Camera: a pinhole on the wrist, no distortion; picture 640 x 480 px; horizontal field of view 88.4 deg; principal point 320.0 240.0 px. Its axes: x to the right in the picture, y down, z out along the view. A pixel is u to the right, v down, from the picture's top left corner.
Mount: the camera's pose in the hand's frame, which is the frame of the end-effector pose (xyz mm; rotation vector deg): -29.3 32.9 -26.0 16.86 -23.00 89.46
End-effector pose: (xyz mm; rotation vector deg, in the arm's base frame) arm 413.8 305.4 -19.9 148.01 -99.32 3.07
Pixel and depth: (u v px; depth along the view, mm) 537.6 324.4 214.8
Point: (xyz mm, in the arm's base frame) 313.8 363.9 -248.3
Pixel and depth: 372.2 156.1 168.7
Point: 430.2 302.7 -160.3
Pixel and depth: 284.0 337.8 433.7
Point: 530.0 534.1 -364.7
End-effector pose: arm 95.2 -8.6 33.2 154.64 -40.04 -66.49
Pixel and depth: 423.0 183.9 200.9
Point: -43.3 5.1 -88.1
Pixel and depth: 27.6 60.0 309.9
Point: 195.0 250.3 -254.6
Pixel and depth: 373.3 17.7 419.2
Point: -24.7 -9.7 -418.4
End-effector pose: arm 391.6 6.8 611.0 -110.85 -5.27 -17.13
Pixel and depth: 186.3 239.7 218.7
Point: 346.3 185.9 682.3
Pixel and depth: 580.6 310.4 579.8
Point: 347.8 579.3 142.5
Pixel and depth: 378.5 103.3 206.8
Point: 457.9 180.0 578.4
